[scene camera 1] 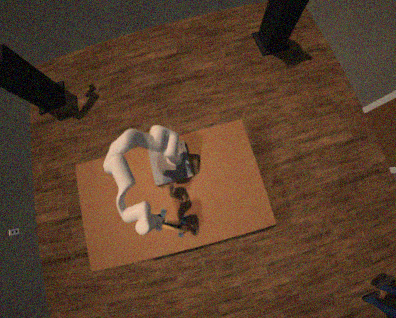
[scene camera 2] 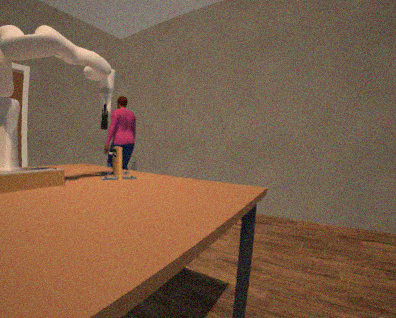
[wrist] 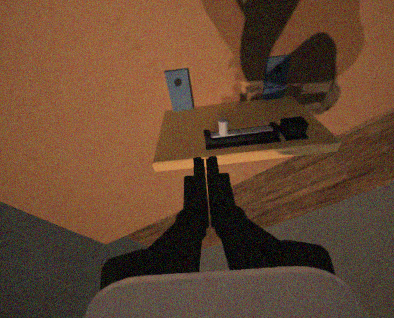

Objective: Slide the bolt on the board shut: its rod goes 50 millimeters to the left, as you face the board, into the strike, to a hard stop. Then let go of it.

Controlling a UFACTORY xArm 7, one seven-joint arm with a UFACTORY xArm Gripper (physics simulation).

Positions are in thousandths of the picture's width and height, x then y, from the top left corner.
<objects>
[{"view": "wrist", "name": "gripper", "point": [522, 536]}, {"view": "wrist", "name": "bolt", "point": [747, 404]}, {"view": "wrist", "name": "wooden board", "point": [461, 436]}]
</objects>
